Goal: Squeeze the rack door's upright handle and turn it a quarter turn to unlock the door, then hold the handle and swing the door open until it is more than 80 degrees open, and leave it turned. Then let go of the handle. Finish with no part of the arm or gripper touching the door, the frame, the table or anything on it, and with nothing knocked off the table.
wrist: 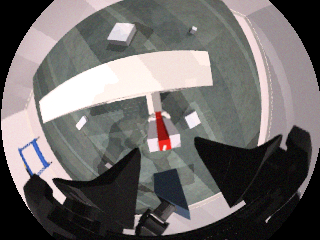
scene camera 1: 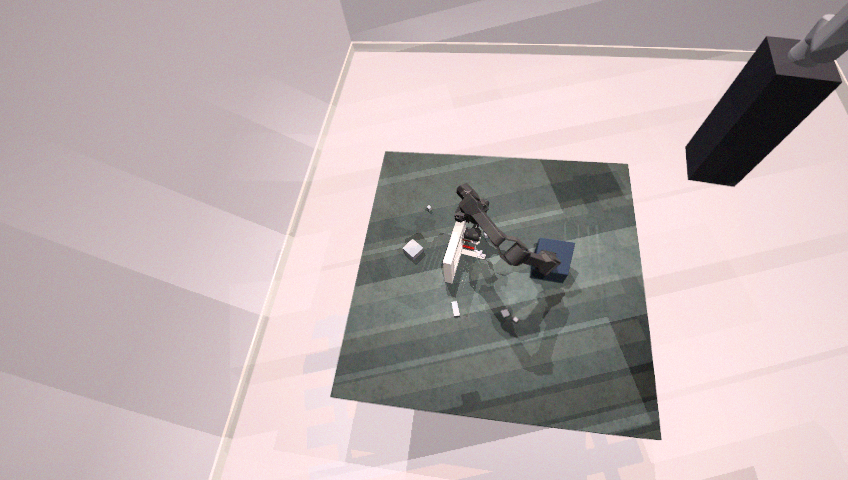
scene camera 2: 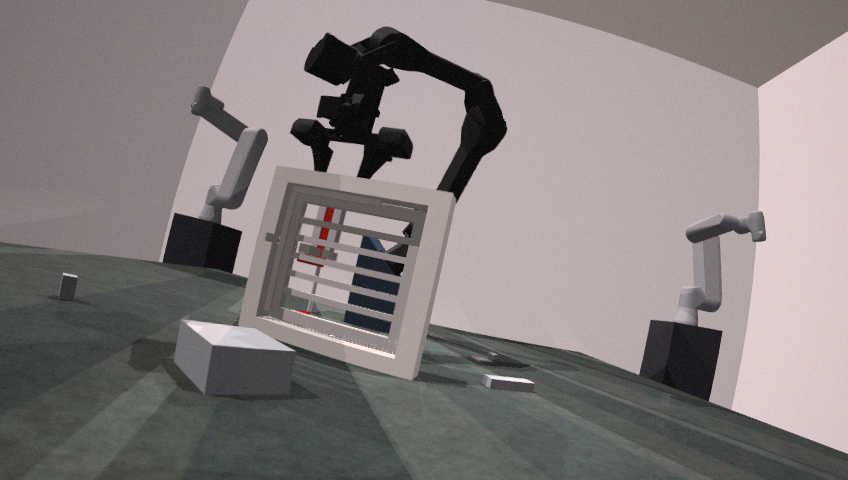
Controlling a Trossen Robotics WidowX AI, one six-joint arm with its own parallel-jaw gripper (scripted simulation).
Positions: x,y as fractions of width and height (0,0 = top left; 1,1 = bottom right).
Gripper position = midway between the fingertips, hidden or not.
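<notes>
My gripper (scene camera 2: 0.40,0.40), (wrist: 0.52,0.61) is open, holding nothing. Also in the scene: a white rack frame (scene camera 2: 0.33,0.46), (wrist: 0.49,0.30).
</notes>
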